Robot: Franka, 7 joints.
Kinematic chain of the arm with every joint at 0, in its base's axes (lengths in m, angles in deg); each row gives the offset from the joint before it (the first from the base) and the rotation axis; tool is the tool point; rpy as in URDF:
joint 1: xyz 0 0 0.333 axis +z
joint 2: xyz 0 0 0 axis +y
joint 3: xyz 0 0 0.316 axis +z
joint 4: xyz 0.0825 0 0 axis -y
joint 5: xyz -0.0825 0 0.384 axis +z
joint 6: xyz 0 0 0 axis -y
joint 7: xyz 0.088 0 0 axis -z
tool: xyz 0 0 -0.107 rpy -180 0 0
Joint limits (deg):
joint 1: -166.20..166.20
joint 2: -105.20..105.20
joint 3: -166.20..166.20
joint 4: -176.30..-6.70
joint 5: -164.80..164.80
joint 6: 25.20..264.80
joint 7: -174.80..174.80
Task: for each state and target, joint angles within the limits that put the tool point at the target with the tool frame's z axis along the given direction. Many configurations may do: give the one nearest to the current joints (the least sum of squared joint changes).
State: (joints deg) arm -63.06 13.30 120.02 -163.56 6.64 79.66 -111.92
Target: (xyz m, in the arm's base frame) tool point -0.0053 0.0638 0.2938 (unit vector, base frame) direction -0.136 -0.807 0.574
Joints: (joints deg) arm -51.75 14.12 127.57 -176.03 4.98 42.34 -111.92
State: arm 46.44 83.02 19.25 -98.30 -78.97 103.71 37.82
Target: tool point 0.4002 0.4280 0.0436 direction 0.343 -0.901 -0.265
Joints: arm 42.85 61.16 16.40 -86.30 -63.76 76.98 37.82
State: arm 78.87 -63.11 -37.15 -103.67 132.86 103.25 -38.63
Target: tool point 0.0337 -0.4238 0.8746 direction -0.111 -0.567 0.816
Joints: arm 64.27 -95.19 -20.50 -98.83 164.80 140.86 -38.63
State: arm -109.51 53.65 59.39 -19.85 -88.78 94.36 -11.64
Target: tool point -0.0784 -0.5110 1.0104 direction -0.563 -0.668 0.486
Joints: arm -127.21 23.05 55.42 -31.69 -105.79 146.60 -11.64
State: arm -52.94 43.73 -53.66 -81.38 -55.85 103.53 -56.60
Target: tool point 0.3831 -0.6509 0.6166 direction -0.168 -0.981 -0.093
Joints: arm -35.76 33.94 -38.60 -64.90 -63.13 150.41 -56.60
